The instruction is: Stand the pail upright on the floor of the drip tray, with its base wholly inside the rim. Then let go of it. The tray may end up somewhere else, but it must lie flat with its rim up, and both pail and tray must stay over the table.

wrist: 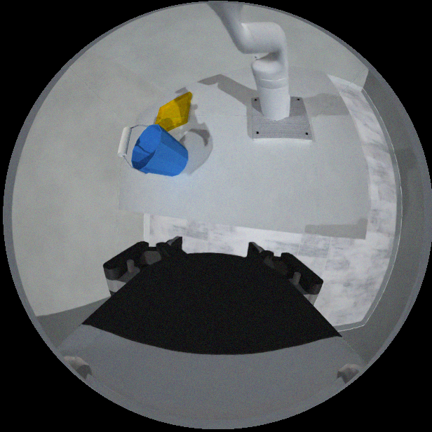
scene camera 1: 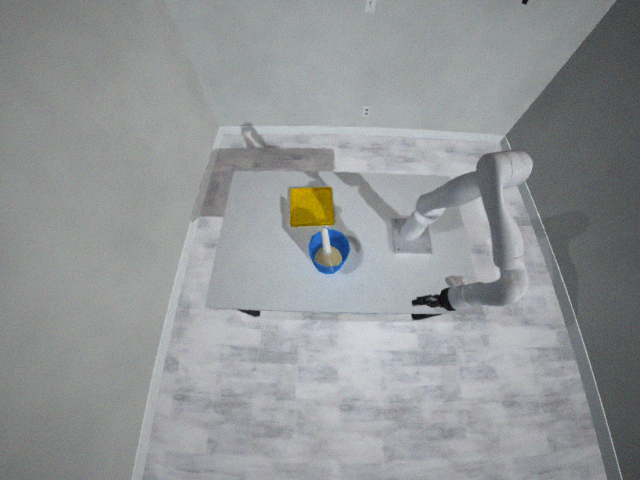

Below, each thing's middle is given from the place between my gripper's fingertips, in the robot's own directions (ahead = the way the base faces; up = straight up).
The yellow drip tray (scene camera 1: pixel 309 206) lies 58 cm to the right of my hand, 43 cm ahead of it and 25 cm below it.
